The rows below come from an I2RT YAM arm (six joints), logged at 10 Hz.
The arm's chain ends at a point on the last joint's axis. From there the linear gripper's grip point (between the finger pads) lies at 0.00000 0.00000 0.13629 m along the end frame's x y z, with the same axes.
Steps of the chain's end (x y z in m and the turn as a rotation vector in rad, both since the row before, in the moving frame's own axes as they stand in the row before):
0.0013 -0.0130 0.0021 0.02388 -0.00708 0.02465
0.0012 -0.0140 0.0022 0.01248 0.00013 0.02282
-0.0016 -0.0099 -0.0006 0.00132 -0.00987 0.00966
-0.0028 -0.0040 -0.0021 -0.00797 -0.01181 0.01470
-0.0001 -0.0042 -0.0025 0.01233 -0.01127 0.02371
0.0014 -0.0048 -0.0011 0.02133 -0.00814 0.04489
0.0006 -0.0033 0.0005 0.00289 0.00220 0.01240
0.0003 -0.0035 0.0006 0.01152 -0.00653 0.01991
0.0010 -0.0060 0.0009 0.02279 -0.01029 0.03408
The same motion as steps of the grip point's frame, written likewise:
0.0004 -0.0163 0.0021 0.02388 -0.00708 0.02465
0.0012 -0.0157 0.0022 0.01248 0.00013 0.02282
-0.0029 -0.0101 -0.0006 0.00132 -0.00987 0.00966
-0.0044 -0.0029 -0.0021 -0.00797 -0.01181 0.01470
-0.0016 -0.0059 -0.0025 0.01233 -0.01127 0.02371
0.0004 -0.0077 -0.0011 0.02133 -0.00814 0.04489
0.0009 -0.0037 0.0005 0.00289 0.00220 0.01240
-0.0006 -0.0051 0.0006 0.01152 -0.00653 0.01991
-0.0003 -0.0091 0.0009 0.02279 -0.01029 0.03408

